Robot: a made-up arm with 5 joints.
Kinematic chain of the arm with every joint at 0, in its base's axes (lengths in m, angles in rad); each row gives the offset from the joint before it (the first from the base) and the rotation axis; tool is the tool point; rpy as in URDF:
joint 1: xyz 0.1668 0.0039 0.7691 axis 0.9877 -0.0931 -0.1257
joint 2: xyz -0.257 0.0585 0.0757 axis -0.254 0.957 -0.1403
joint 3: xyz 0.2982 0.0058 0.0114 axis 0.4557 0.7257 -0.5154
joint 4: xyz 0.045 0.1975 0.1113 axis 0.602 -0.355 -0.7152
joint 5: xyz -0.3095 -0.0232 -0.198 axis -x
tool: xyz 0.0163 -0.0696 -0.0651 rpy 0 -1.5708 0
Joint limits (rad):
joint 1: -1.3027..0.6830
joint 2: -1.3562..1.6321
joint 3: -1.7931..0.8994
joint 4: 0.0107..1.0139
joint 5: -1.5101..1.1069
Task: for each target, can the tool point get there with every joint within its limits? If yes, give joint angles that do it. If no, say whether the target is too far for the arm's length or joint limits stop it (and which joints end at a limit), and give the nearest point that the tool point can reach.
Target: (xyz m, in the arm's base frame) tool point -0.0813 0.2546 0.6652
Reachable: yes | joints 0.4630 0.4052 -0.2574 0.1665 -0.2605
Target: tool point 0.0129 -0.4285 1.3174
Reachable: no: joint limits stop it (at a limit: joint 1, joint 3, joint 4) | nearest point -0.1203 -0.3558 1.0151 | short by 0.338 m
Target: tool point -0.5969 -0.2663 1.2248
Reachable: no: joint limits stop it (at a limit: joint 1, joint 2, joint 5) | nearest point -0.4155 -0.2980 0.9892 | short by 0.299 m
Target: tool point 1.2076 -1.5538 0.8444
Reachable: no: too far | nearest point 0.2409 -0.4054 0.6714 | short by 1.511 m
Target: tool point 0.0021 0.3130 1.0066
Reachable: yes | joints 0.3961 -0.4860 0.3062 0.4998 0.7798
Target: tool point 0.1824 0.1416 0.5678
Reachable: yes | joints -0.6674 -0.6611 -0.7356 0.4996 0.4647
